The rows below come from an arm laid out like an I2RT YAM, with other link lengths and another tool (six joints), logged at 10 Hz.
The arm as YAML. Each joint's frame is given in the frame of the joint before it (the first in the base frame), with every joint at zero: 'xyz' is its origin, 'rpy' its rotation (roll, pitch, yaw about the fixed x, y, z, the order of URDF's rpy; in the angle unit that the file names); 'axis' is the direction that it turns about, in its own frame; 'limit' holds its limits. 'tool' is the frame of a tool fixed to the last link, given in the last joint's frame.
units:
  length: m
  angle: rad
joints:
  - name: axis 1
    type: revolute
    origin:
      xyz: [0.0, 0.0, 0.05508]
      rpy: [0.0, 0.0, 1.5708]
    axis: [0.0, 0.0, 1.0]
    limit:
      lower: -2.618
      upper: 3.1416
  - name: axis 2
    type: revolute
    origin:
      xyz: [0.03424, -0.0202, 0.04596]
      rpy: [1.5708, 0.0, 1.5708]
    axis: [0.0, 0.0, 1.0]
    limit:
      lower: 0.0
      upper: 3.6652
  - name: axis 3
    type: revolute
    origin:
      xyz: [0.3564, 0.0, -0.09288]
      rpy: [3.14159, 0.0, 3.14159]
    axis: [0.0, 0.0, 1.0]
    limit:
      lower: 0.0
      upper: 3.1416
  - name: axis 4
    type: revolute
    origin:
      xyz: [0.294, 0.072, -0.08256]
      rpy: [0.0, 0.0, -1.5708]
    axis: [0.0, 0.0, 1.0]
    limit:
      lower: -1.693
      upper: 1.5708
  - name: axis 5
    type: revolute
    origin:
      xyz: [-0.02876, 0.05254, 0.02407]
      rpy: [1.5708, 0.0, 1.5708]
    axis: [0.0, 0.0, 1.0]
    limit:
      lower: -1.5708
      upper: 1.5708
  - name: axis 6
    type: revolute
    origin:
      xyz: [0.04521, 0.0, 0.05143]
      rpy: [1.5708, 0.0, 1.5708]
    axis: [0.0, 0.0, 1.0]
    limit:
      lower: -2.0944
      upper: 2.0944
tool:
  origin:
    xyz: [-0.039, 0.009, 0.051]
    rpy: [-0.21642, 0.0, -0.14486]
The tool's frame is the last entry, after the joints.
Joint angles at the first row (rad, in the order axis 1, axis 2, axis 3, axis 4, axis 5, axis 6):
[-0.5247, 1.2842, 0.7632, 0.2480, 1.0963, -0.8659]
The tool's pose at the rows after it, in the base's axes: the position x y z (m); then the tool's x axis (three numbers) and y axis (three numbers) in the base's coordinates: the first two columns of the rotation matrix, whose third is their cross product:
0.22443 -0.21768 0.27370 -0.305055 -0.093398 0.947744 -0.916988 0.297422 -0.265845
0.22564 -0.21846 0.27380 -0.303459 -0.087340 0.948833 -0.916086 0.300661 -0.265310
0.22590 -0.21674 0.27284 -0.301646 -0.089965 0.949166 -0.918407 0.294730 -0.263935
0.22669 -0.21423 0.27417 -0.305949 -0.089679 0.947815 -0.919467 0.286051 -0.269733
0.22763 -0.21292 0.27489 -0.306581 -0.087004 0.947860 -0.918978 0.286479 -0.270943
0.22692 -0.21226 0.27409 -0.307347 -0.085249 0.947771 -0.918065 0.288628 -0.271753
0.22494 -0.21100 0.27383 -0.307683 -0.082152 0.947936 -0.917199 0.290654 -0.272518
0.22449 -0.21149 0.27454 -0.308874 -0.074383 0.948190 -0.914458 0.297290 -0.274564
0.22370 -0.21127 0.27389 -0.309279 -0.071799 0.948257 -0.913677 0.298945 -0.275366
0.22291 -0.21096 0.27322 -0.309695 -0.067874 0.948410 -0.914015 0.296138 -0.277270
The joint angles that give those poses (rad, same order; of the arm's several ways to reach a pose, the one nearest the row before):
[-0.5193, 1.2803, 0.7595, 0.2677, 1.0929, -0.8960]
[-0.5176, 1.2859, 0.7609, 0.2791, 1.1006, -0.9035]
[-0.5125, 1.2834, 0.7562, 0.2807, 1.0991, -0.9045]
[-0.5040, 1.2771, 0.7547, 0.2822, 1.0991, -0.9046]
[-0.4971, 1.2772, 0.7562, 0.2823, 1.1074, -0.9044]
[-0.4955, 1.2756, 0.7521, 0.2849, 1.1116, -0.9035]
[-0.4939, 1.2688, 0.7456, 0.2876, 1.1165, -0.9055]
[-0.4940, 1.2693, 0.7455, 0.2960, 1.1261, -0.9108]
[-0.4939, 1.2678, 0.7411, 0.3021, 1.1288, -0.9132]
[-0.4939, 1.2645, 0.7334, 0.3179, 1.1280, -0.9228]

